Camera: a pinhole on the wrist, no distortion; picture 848 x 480 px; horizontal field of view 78.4 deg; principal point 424.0 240.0 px. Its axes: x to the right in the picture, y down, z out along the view. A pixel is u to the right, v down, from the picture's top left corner.
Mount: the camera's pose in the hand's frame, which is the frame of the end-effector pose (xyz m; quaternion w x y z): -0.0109 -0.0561 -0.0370 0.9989 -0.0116 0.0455 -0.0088
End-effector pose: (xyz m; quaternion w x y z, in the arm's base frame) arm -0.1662 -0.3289 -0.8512 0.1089 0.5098 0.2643 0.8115
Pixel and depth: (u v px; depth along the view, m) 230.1 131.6 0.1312
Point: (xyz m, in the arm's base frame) -0.0643 -0.2524 -0.8976
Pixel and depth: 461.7 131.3 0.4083
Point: 0.1230 -0.0762 -0.7555
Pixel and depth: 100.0 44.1 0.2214
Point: 0.0558 -0.2134 -0.9547
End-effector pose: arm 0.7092 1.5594 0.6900 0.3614 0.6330 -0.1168 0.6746
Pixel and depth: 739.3 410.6 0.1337
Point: 0.7887 1.5412 0.7795
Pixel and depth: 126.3 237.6 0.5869
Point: 1.1607 1.1328 0.5031
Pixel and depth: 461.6 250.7 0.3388
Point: 0.9680 1.4211 0.7702
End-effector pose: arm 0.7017 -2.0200 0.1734 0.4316 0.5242 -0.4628 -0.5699
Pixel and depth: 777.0 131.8 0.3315
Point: 0.4086 -2.2119 0.0121
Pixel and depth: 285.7 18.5 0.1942
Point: 0.5419 -1.9362 0.0553
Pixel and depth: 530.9 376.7 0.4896
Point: 0.2548 -2.1363 0.2362
